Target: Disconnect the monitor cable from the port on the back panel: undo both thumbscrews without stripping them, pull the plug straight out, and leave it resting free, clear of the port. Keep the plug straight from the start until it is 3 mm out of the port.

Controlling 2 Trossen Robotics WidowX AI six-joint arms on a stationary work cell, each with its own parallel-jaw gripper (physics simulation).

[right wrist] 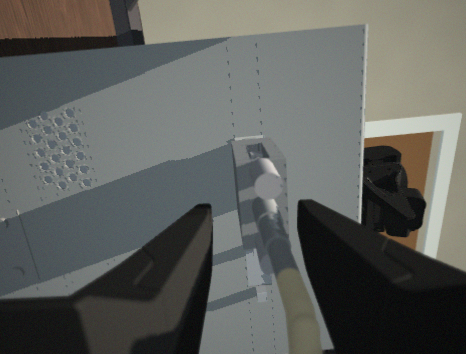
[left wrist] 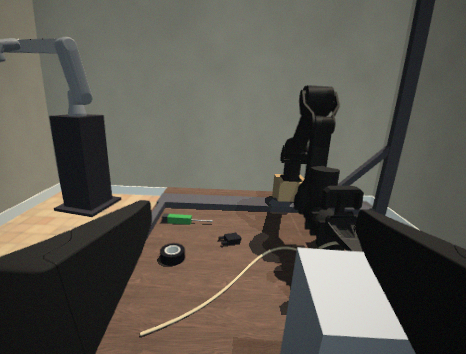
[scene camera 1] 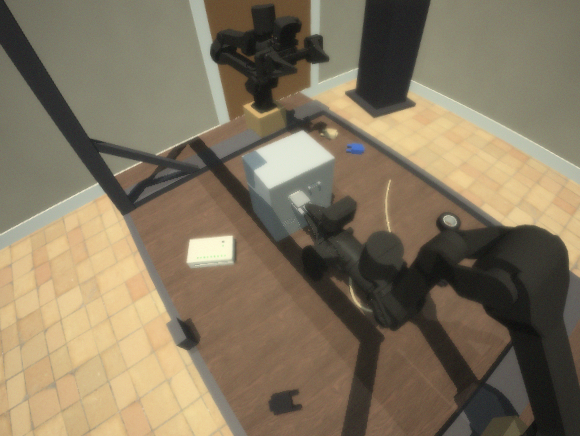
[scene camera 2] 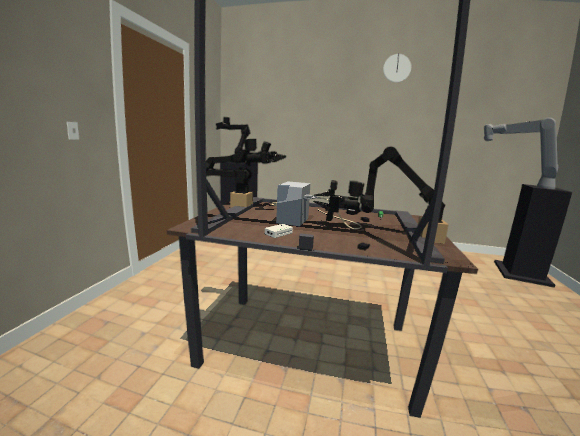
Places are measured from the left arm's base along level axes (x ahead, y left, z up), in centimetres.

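Pixels of known places: left gripper, between the fingertips: [left wrist: 255, 215] [scene camera 1: 313, 64] [scene camera 2: 284, 156]; right gripper, between the fingertips: [right wrist: 254, 215] [scene camera 1: 306, 209] [scene camera 2: 313, 198]; left arm's base, origin of its link: [scene camera 1: 263, 106] [scene camera 2: 242, 192]; right arm's base, origin of its link: [left wrist: 290, 178].
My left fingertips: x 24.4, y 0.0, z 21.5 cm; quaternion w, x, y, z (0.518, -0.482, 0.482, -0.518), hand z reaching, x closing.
Ahead of a thing's pixels: the offset from my left fingertips to its top centre.
The pale plug @(dx +19.7, dy -18.1, dz -16.4 cm) [scene camera 1: 299, 198] [right wrist: 244, 175] sits at the back panel of the grey case @(dx +10.2, dy -15.0, dz -12.2 cm) [scene camera 1: 285, 162] [scene camera 2: 293, 202] [left wrist: 350, 295] [right wrist: 320, 90]; how deep it sits cannot be told. One thumbscrew @(dx +18.4, dy -19.3, dz -16.8 cm) [right wrist: 268, 186] faces the right wrist camera; the other is largely hidden behind the grey sleeve of the cable. The cream cable [scene camera 1: 388, 205] [left wrist: 215, 300] [right wrist: 303, 320] runs back between my right fingers. My right gripper [right wrist: 254, 215] is partly open in front of the plug, with a gap on each side of the cable. My left gripper [scene camera 2: 284, 157] [left wrist: 255, 215] is wide open and empty, high beyond the case.
A white router box @(dx +9.0, dy -37.5, dz -27.7 cm) [scene camera 1: 211, 251] [scene camera 2: 278, 230] lies beside the case. A tape roll @(dx +38.2, dy +13.4, dz -28.5 cm) [scene camera 1: 449, 221] [left wrist: 172, 254], a green screwdriver @(dx +55.2, dy +12.9, dz -28.7 cm) [left wrist: 180, 219], a black adapter @(dx +46.0, dy +0.4, dz -29.1 cm) [left wrist: 231, 239], a blue item @(dx +2.6, dy +15.4, dz -29.1 cm) [scene camera 1: 355, 148] and a dark bracket @(dx +44.6, dy -42.1, dz -29.1 cm) [scene camera 1: 285, 402] lie on the table.
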